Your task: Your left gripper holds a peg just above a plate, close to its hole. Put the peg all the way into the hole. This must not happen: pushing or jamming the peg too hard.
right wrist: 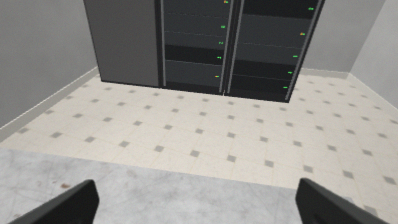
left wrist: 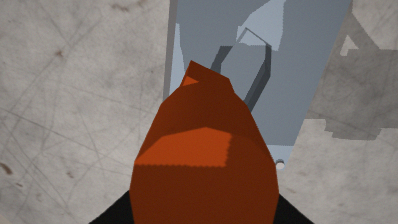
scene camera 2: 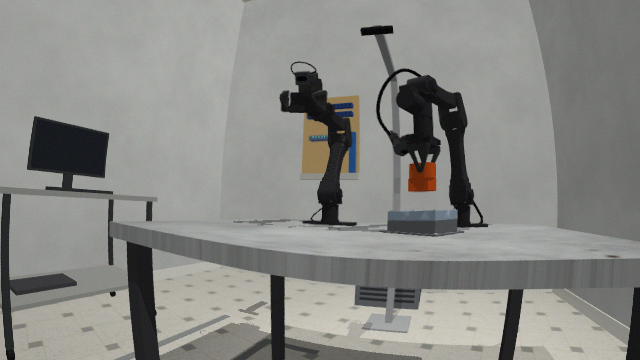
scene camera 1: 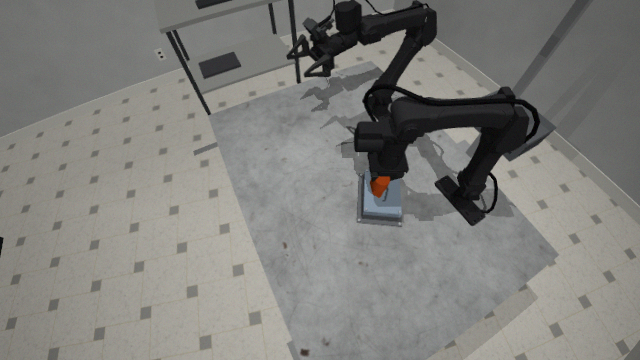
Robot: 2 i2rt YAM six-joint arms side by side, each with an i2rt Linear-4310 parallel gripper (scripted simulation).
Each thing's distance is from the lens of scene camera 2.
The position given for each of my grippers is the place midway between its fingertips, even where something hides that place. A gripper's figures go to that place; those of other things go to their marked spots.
my left gripper (scene camera 2: 424, 173): 83 cm
my right gripper (scene camera 2: 295, 96): 86 cm
orange faceted peg (scene camera 2: 424, 181): 81 cm
